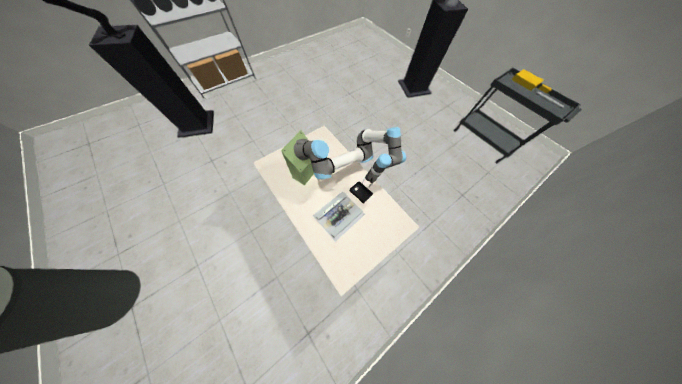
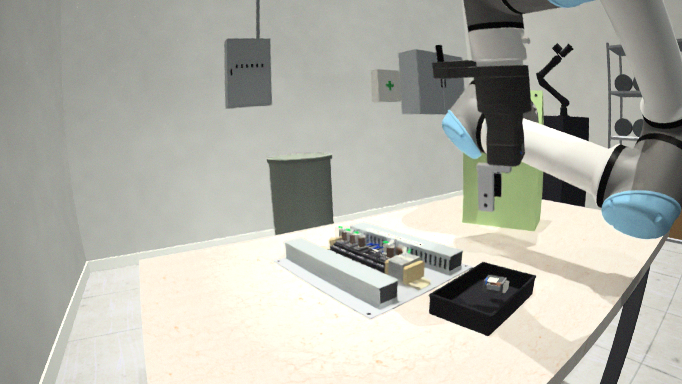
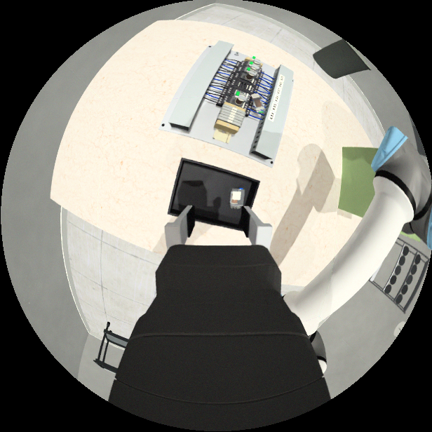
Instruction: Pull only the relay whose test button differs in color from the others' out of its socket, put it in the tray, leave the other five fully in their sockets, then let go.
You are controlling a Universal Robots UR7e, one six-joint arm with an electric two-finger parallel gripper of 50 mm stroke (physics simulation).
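Frame: origin at the arm's base, x back, y right, z up, level; centimetres.
Seen in the pictures: gripper, fingertip midpoint: (image 1: 365, 184) (image 2: 490, 202); arm's base, link origin: (image 1: 302, 149).
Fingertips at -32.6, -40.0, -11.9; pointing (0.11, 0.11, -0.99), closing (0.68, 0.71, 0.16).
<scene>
Offsets run from my fingertips to a thing's top centre, as dx, dy, dz.
The relay with a blue button @(+5.1, +4.1, -14.7) (image 2: 496, 283) (image 3: 236, 197) lies on its side in the black tray @(+1.2, +1.0, -13.6) (image 1: 365, 198) (image 2: 457, 316) (image 3: 176, 185), near one end. My gripper (image 2: 489, 206) (image 3: 217, 215) is open and empty above the tray. Several relays with green buttons, one of them the nearer relay (image 3: 240, 99), stand in the socket row on the panel. Another green-button relay (image 3: 257, 102) lies tilted beside the row, over the blue wires, and looks out of its socket. Whether the upright relays sit fully down is too small to tell.
Grey wire ducts @(-20.8, +19.0, -12.8) (image 2: 340, 272) (image 3: 201, 85) flank the sockets on the panel, with a terminal block @(-8.5, +14.6, -12.4) (image 2: 404, 267) (image 3: 231, 116) at the tray end. A green box-like stand (image 1: 298, 162) (image 2: 500, 200) (image 3: 357, 180) rises by the robot's base. The tray is beside the panel.
</scene>
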